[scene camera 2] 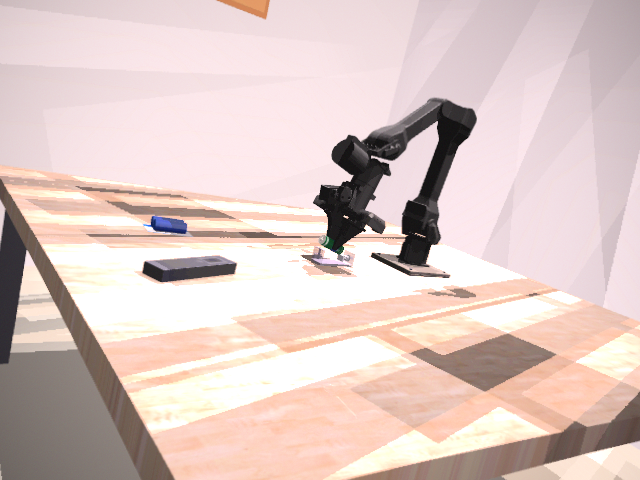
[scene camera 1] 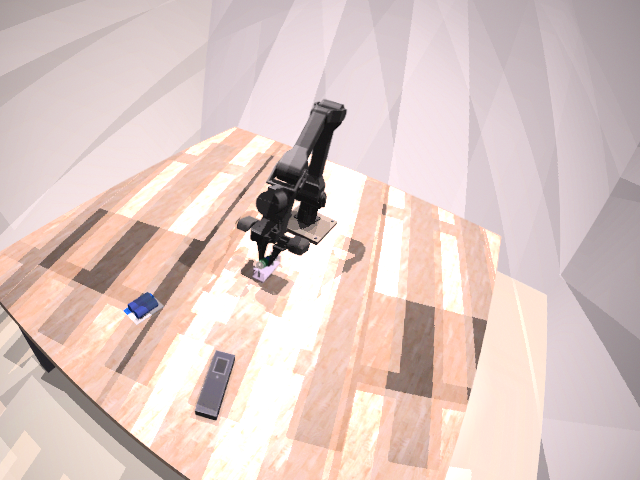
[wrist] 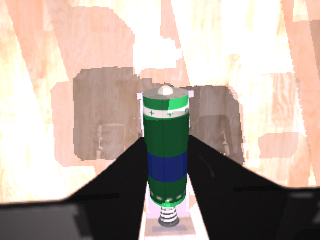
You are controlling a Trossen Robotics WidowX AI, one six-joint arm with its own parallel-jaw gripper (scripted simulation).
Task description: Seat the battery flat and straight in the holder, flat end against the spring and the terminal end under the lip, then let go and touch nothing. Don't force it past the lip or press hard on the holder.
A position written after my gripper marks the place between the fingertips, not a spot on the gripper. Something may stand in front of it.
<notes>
My gripper [scene camera 2: 330,248] holds a battery [wrist: 165,113]. Further things: a dark remote-like block [scene camera 1: 208,406].
My gripper shows as well in scene camera 1 [scene camera 1: 264,264] and in the wrist view [wrist: 165,143].
</notes>
